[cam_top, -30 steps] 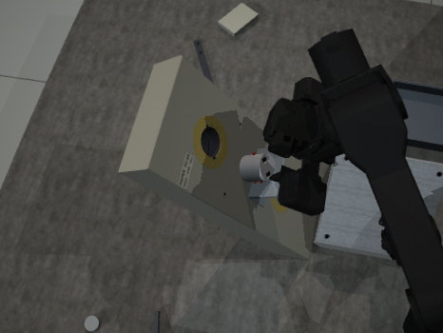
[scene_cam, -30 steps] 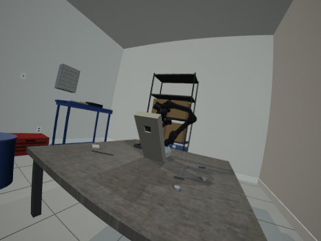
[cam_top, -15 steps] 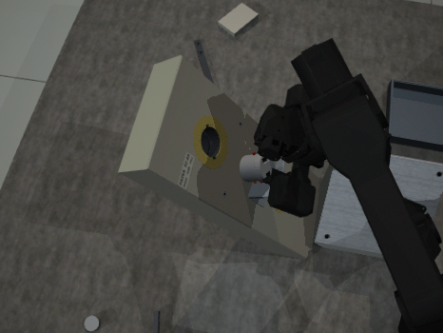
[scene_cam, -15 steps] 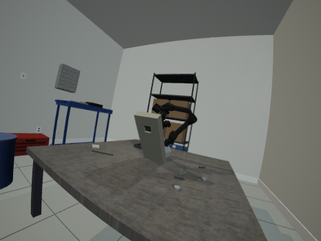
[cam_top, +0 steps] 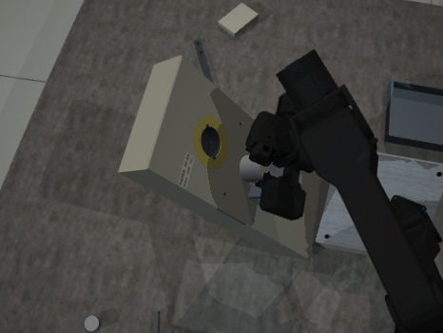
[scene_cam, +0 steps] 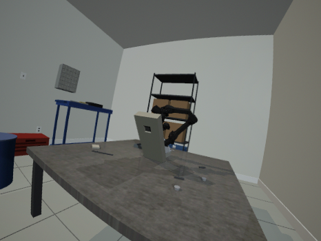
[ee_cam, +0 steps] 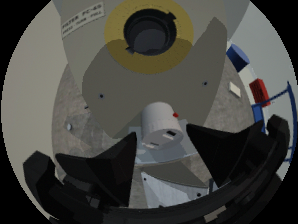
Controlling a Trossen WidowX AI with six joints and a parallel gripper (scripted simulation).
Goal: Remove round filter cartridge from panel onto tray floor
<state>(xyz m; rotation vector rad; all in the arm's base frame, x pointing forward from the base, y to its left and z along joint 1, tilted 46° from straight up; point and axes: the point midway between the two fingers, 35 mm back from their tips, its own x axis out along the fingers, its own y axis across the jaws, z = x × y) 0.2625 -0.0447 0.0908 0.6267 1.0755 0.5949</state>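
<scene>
My gripper tip is now 290 mm past the tray, 320 mm to the left of it and 210 mm above it. The rest, counted from my gripper tip: round filter cartridge right at my gripper tip; then block 200 mm ahead, 460 mm to the right, 210 mm below.
</scene>
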